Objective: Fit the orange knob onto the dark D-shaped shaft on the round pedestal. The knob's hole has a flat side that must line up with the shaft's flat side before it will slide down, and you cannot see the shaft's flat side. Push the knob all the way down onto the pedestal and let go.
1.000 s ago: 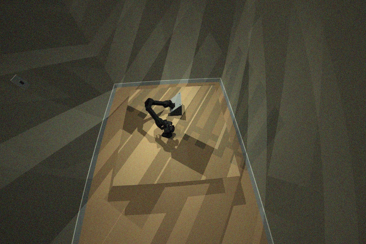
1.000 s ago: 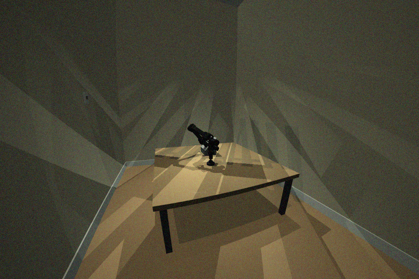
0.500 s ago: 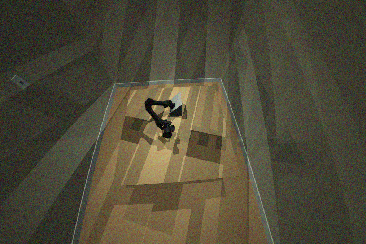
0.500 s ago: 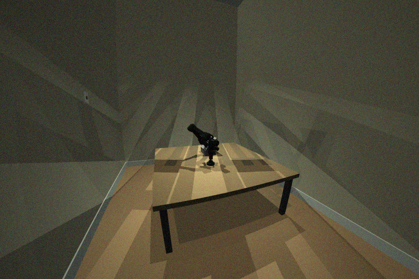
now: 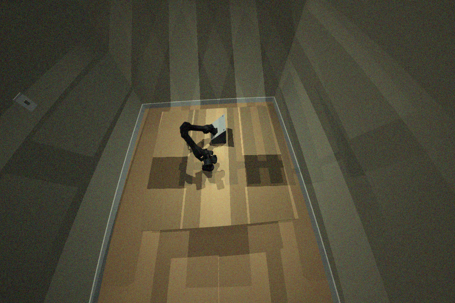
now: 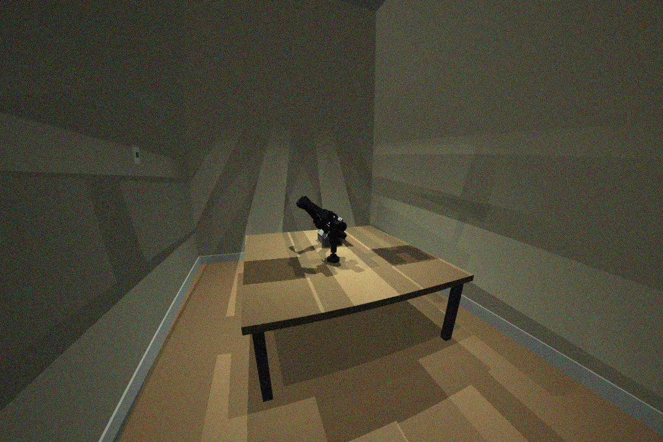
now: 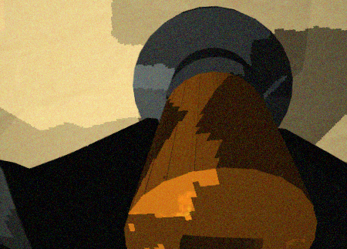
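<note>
Now: the orange knob 20 mm above my gripper tip. Also, from my gripper tip: round dark pedestal: 40 mm below.
</note>
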